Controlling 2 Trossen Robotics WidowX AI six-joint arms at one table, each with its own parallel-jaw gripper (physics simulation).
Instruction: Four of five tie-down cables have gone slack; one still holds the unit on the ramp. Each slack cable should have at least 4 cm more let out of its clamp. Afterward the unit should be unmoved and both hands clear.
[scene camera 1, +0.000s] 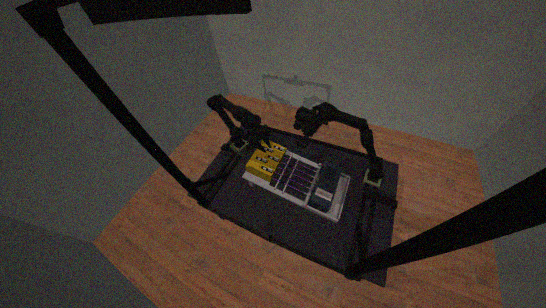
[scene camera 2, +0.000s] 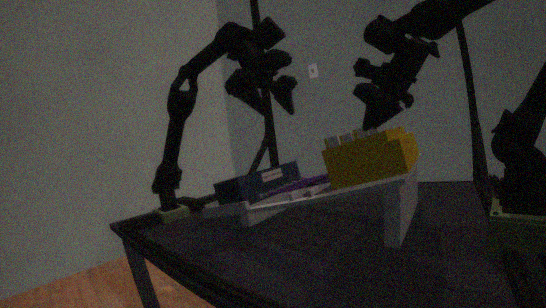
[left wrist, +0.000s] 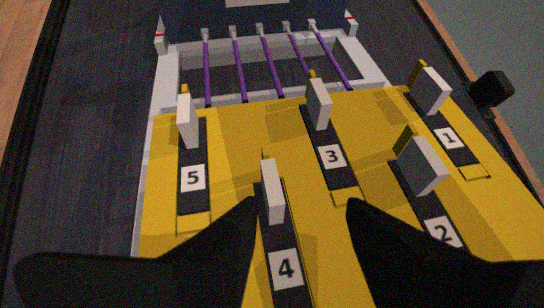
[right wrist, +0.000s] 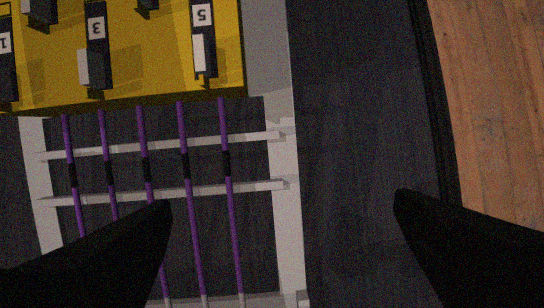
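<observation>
The yellow clamp block (scene camera 1: 256, 169) (scene camera 2: 367, 162) (left wrist: 240, 135) (right wrist: 150, 30) sits at the high end of the white ramp (scene camera 2: 400, 215) (left wrist: 165, 82) (right wrist: 288, 235). Its white-faced levers stand up at numbers 1 to 5. Purple cables (left wrist: 240, 70) (right wrist: 195, 240) run to the dark blue unit (scene camera 2: 240, 189) (left wrist: 200, 17) lower down; black bands show on them between two crossbars in the right wrist view. My left gripper (left wrist: 301, 206) is partly open and empty, low over the block; lever 4 (left wrist: 272, 195) shows between its fingertips, nearer one finger. My right gripper (scene camera 2: 278, 114) (right wrist: 284, 206) is open and empty above the ramp's side.
Lever 3 (left wrist: 319, 105) and lever 2 (left wrist: 422, 165) stand close by the left fingers, with lever 5 (left wrist: 187, 120) and lever 1 (left wrist: 434, 90) at the sides. White posts with red marks (left wrist: 159, 37) (left wrist: 351, 22) flank the unit. Dark frame bars stand around the table.
</observation>
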